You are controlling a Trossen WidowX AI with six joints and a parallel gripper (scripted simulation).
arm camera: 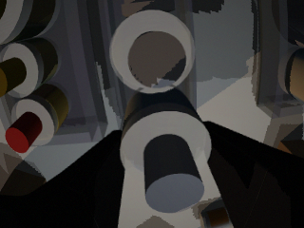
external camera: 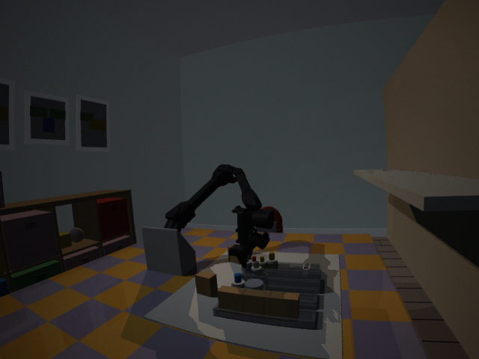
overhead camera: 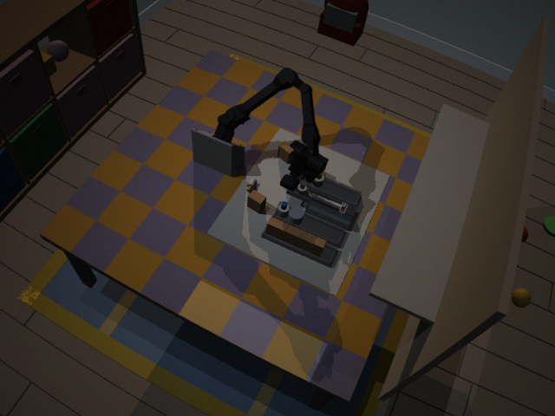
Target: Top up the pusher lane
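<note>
The grey disc lies 13 cm to the right of my gripper tip, 7 cm ahead of it and 2 cm below it. The rest, counted from my gripper tip: jar 16 cm behind, 7 cm to the right, 4 cm below; then sprung lane 15 cm ahead, 3 cm below, 2 cm to the right.
</note>
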